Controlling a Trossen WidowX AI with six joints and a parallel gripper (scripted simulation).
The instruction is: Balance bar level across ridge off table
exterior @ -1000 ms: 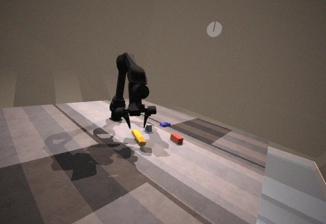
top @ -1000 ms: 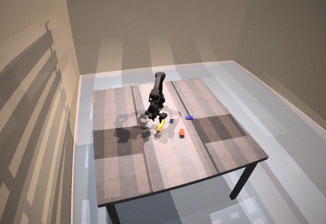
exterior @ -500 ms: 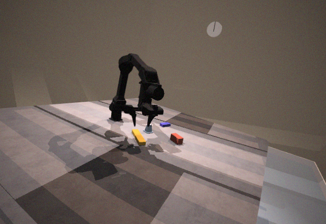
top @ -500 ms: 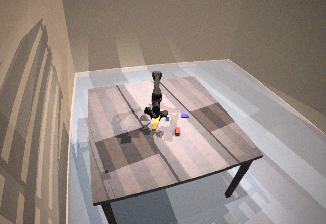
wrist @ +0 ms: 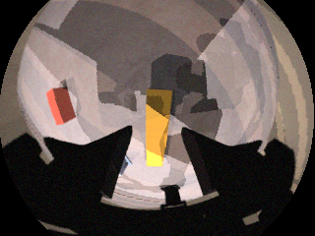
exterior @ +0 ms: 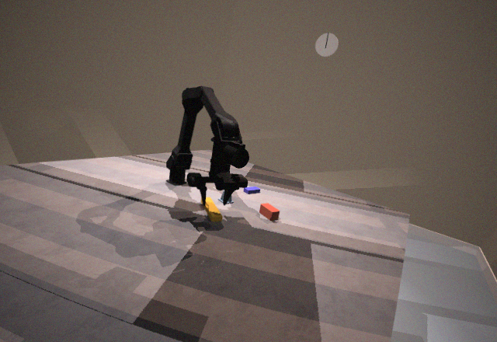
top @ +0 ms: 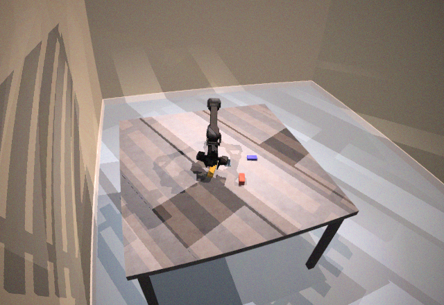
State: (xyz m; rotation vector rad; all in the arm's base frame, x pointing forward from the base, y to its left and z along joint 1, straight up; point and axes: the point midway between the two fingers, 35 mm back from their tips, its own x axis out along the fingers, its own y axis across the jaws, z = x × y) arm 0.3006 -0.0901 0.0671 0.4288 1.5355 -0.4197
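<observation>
The yellow bar lies 2 cm behind my gripper tip, 1 cm to the left of it and 2 cm below it. Also, from my gripper tip: blue flat block (5 cm behind, 30 cm to the left, 2 cm below); red block (12 cm ahead, 15 cm to the left, 2 cm below).
</observation>
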